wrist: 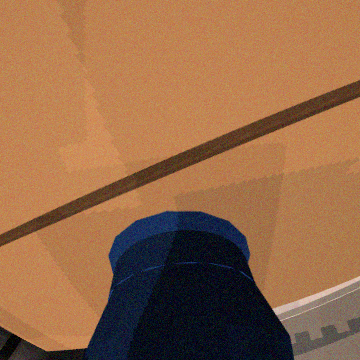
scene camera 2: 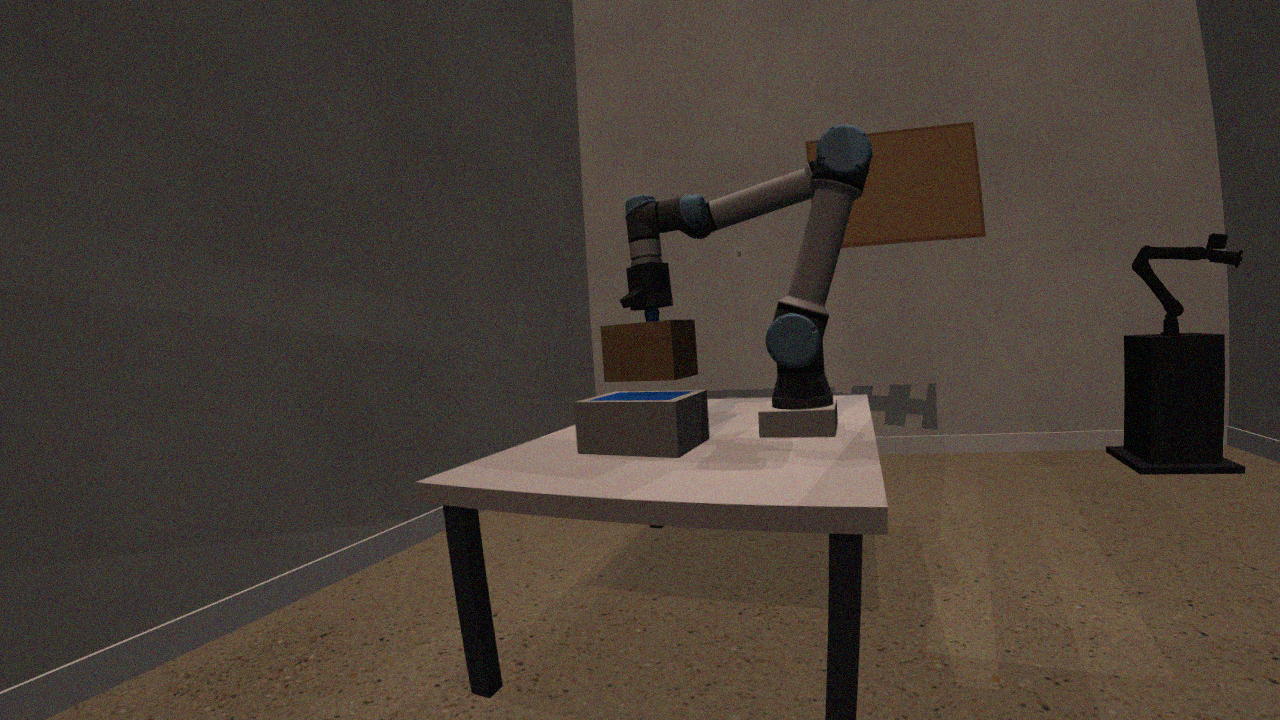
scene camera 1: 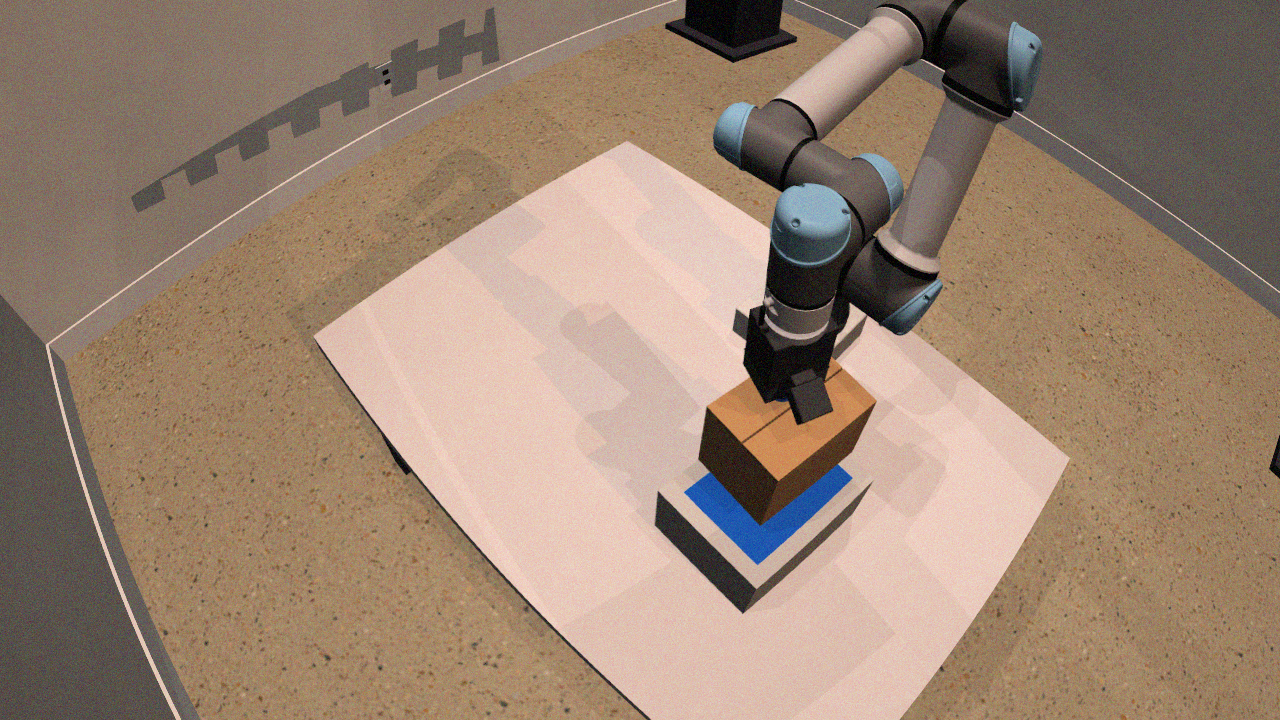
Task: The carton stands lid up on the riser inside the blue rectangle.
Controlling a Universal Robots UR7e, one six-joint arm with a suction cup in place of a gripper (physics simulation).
Labels:
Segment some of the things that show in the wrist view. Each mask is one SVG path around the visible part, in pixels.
The suction cup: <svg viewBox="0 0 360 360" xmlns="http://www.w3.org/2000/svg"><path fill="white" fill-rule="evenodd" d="M114 237L108 253L113 276L107 303L81 360L294 360L290 335L256 286L247 263L250 253L246 237L231 222L202 211L163 211L133 221Z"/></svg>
A brown carton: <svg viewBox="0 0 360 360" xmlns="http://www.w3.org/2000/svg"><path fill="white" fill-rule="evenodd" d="M0 0L1 327L46 351L86 348L107 303L113 276L108 253L114 237L133 221L163 211L202 211L231 222L246 237L250 253L247 262L256 286L271 308L307 297L360 275L360 0Z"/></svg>

